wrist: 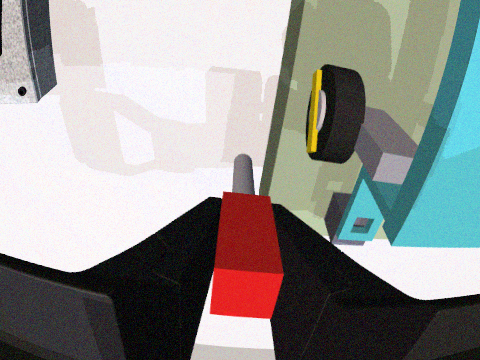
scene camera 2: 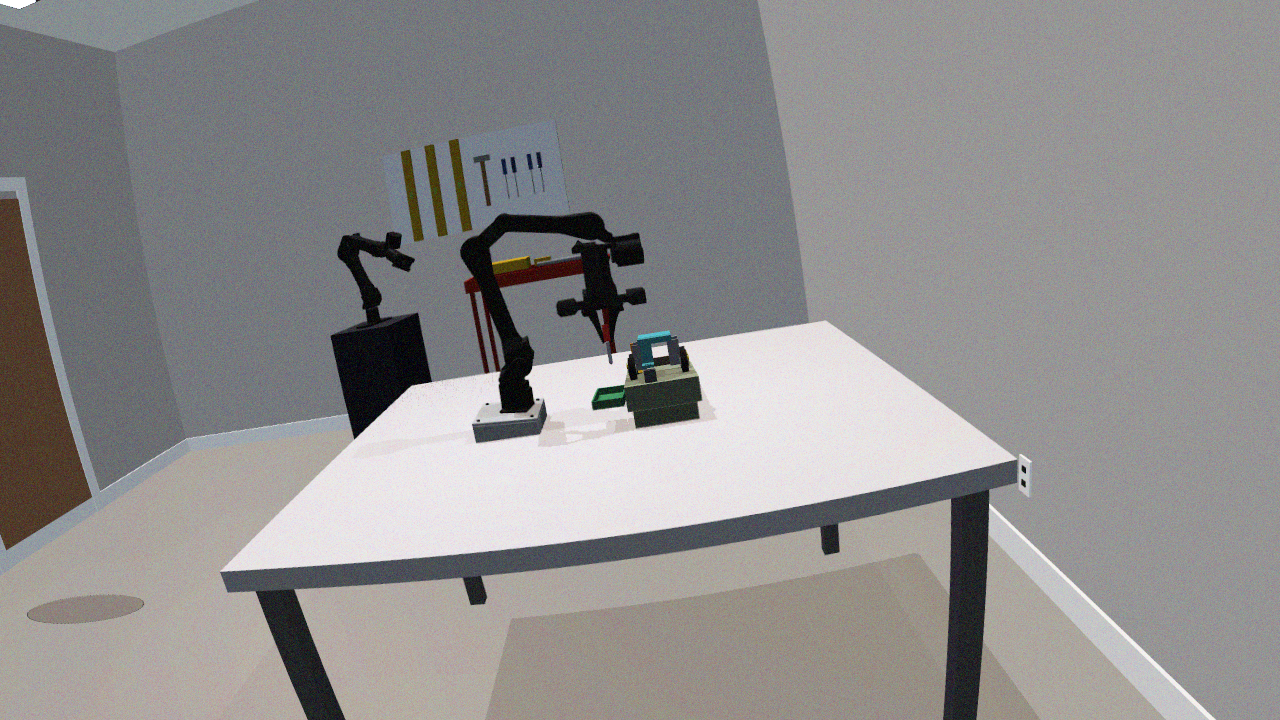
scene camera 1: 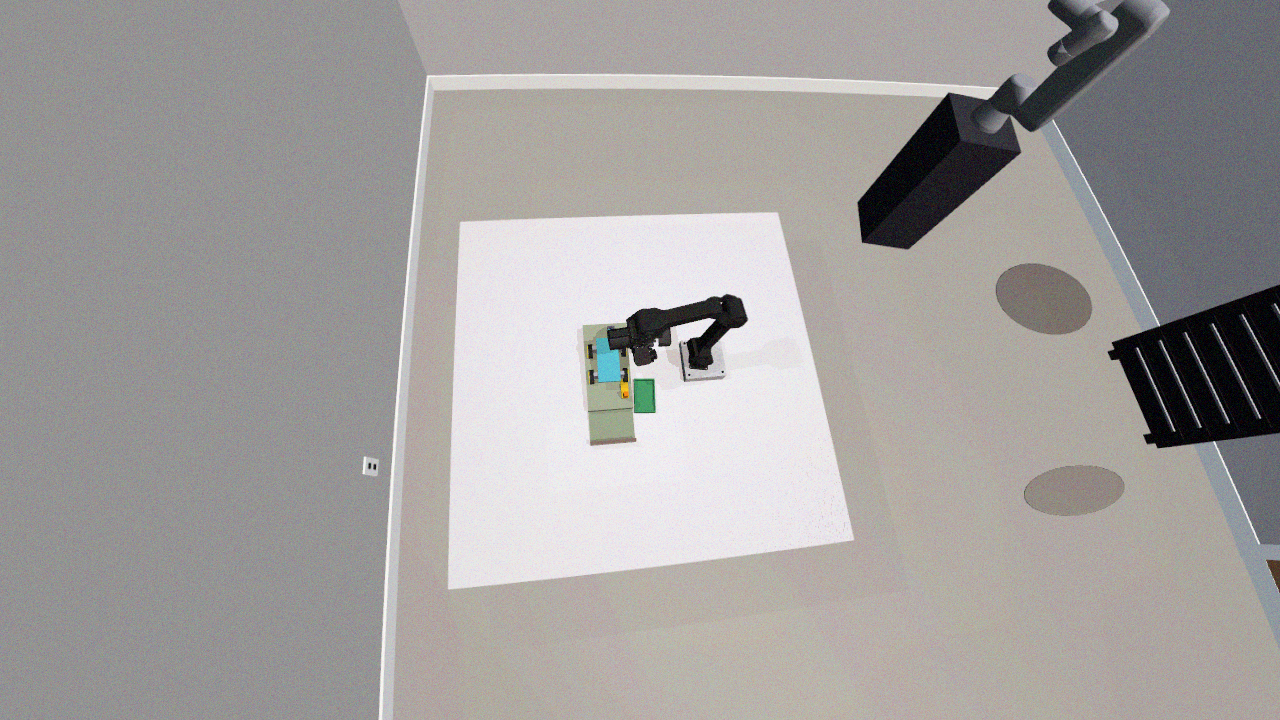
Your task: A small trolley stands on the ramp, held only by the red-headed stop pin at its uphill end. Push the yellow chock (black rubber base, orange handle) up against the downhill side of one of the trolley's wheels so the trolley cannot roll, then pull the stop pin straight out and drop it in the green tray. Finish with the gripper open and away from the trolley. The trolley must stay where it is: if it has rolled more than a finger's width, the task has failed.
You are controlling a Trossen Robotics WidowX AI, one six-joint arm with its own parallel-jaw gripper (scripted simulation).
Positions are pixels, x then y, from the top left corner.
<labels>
my gripper: holds a red-headed stop pin (wrist: pixel 246 279)
</labels>
